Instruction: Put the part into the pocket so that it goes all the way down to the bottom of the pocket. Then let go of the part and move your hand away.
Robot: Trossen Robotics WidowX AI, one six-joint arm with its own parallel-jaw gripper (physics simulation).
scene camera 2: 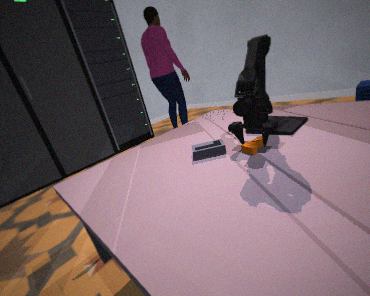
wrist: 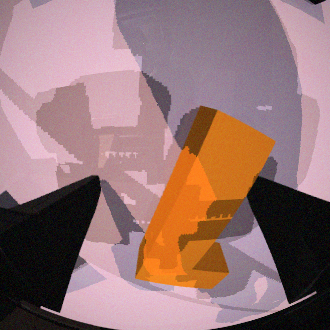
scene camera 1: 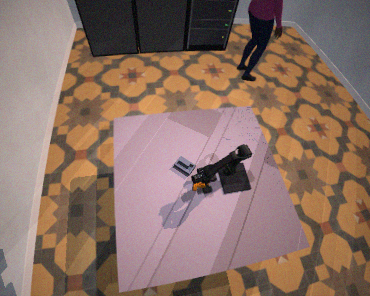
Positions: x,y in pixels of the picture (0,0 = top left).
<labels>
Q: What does my gripper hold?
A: Nothing.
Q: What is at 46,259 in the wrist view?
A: My gripper.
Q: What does the orange block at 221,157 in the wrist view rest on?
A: The table.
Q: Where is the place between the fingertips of my gripper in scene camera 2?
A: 253,145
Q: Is my gripper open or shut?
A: Open.
</labels>
